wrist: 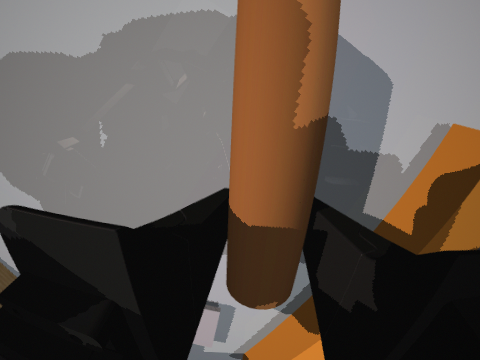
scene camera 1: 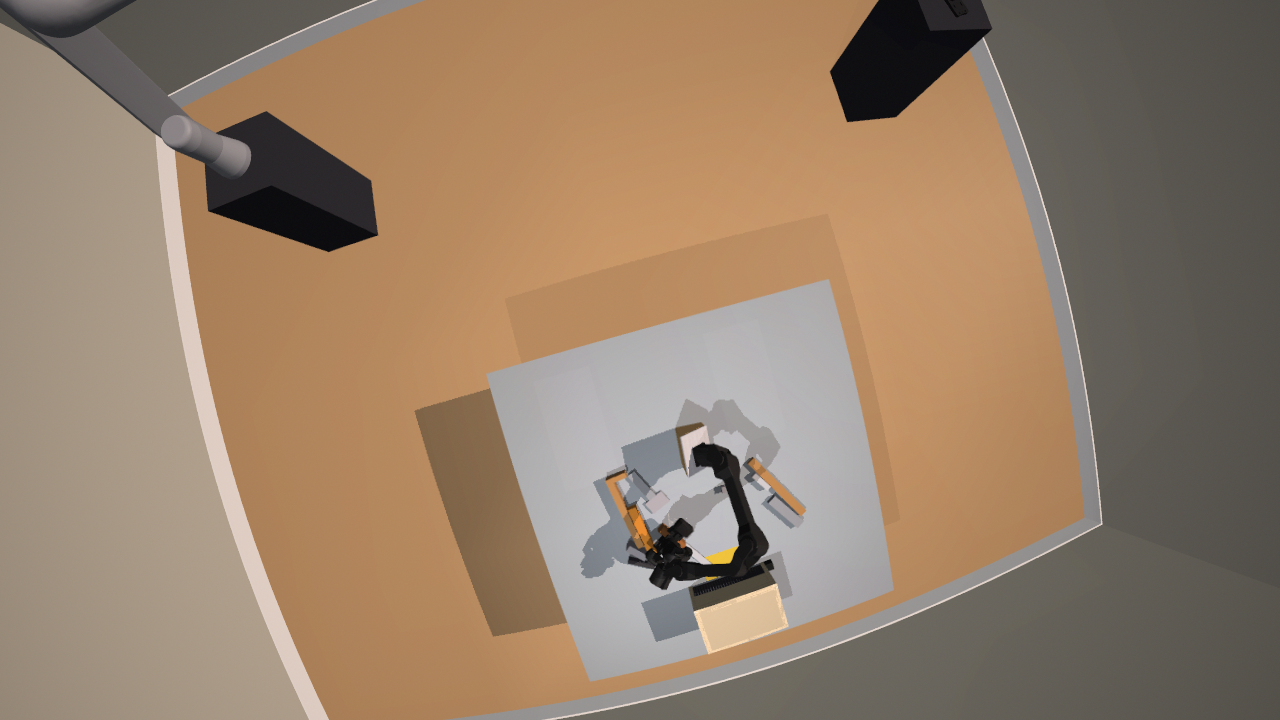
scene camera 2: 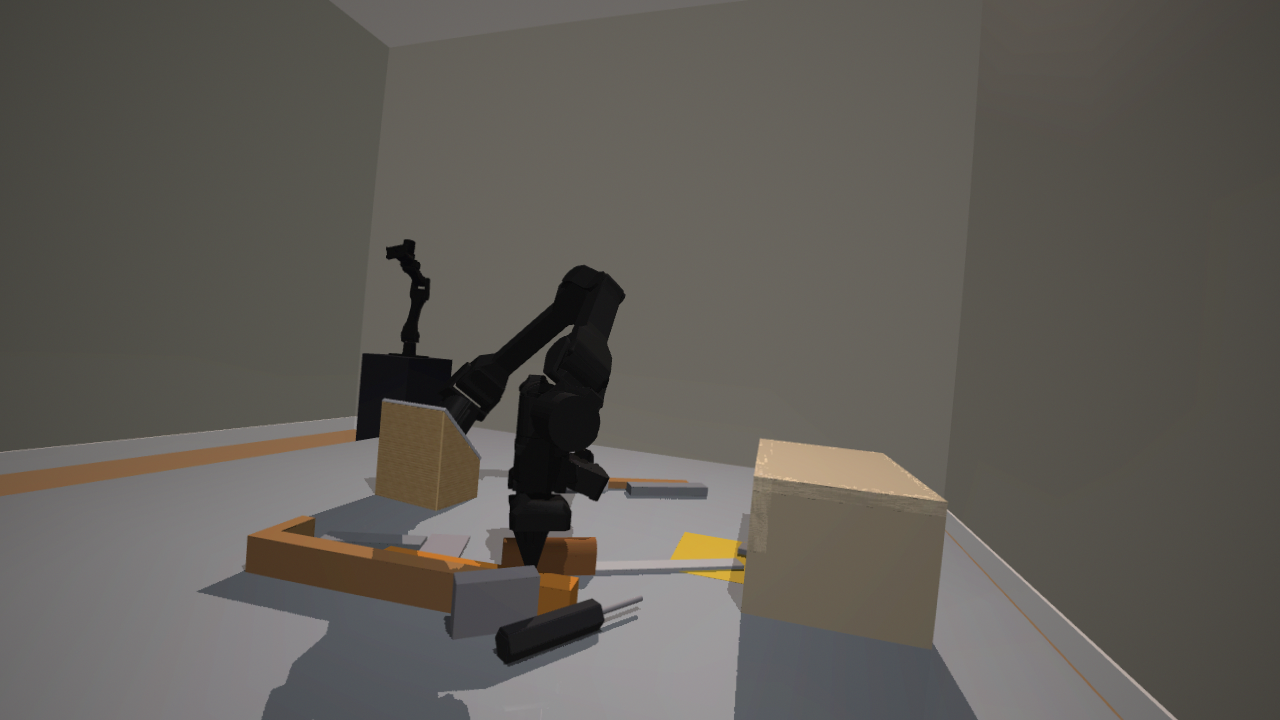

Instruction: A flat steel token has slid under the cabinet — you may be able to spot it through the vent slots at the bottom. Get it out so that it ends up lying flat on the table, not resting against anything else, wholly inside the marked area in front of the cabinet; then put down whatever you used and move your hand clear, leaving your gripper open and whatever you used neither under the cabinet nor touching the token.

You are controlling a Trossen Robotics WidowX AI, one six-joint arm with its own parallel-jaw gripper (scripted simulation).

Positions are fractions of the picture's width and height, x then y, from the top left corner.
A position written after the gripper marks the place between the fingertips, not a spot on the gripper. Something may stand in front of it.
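Scraper (scene camera 2: 0.44,0.77), (wrist: 0.59,0.18). Tan cabinet (scene camera 2: 0.66,0.75), (scene camera 1: 0.59,0.85). The gripper (scene camera 2: 0.41,0.78), (wrist: 0.56,0.56). Orange L-shaped tool (scene camera 2: 0.23,0.77); it is out of frame in the wrist view. Black-handled tool (scene camera 2: 0.40,0.89); in the wrist view it is out of frame.
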